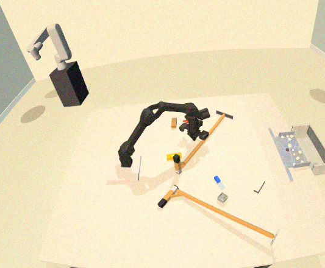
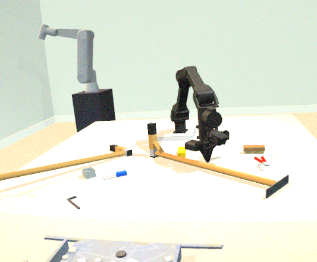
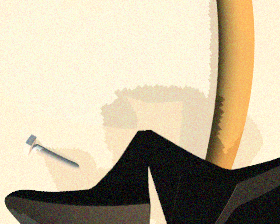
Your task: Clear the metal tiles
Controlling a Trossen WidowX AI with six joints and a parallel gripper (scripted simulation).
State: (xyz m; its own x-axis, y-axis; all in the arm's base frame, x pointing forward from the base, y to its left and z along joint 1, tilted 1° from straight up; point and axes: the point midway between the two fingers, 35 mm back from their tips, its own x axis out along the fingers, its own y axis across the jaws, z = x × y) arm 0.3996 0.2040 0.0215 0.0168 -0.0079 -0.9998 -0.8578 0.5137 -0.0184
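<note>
My gripper tip is 6 cm short of the long scraper and 5 cm below it. The rest, counted from my gripper tip: yellow block 12 cm behind, 12 cm to the right; red tool 3 cm behind, 21 cm to the left, 1 cm below; wooden block 15 cm behind, 17 cm to the left.
</note>
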